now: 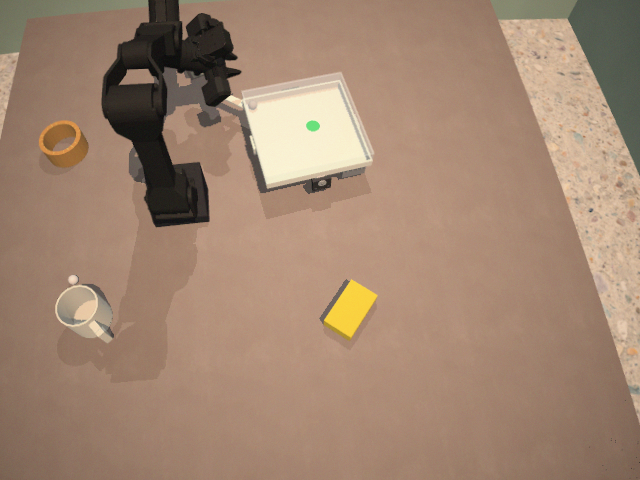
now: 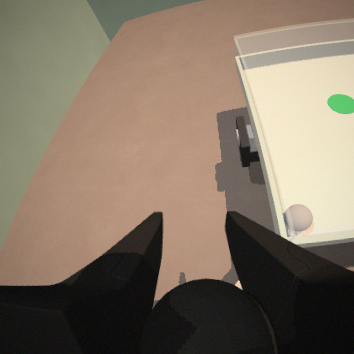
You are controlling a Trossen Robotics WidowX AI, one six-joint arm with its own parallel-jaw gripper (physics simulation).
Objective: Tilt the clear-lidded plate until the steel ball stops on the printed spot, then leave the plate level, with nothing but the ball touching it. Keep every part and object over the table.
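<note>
The plate (image 1: 289, 165) (image 2: 320, 180), pale with a clear lid, stands raised above the table; its exact tilt is hard to tell. The steel ball (image 1: 252, 104) (image 2: 300, 218) is inside at the corner nearest the gripper, away from the green printed spot (image 1: 312, 126) (image 2: 341, 104). A pale handle (image 1: 234, 102) runs from that corner under the gripper. My gripper (image 1: 237, 64) (image 2: 193, 219) is left of the plate. Its fingers stand apart, shut on the handle, whose dark rounded grip (image 2: 205, 315) shows between them; the contact is mostly hidden.
A small black mount (image 1: 321, 183) (image 2: 245, 142) shows beside the plate's edge. An orange ring (image 1: 73, 155) lies left of the arm. A pale mug (image 1: 102, 308) stands at the lower left, with a small pale ball (image 1: 72, 279) behind it. A yellow block (image 1: 350, 308) lies right of centre.
</note>
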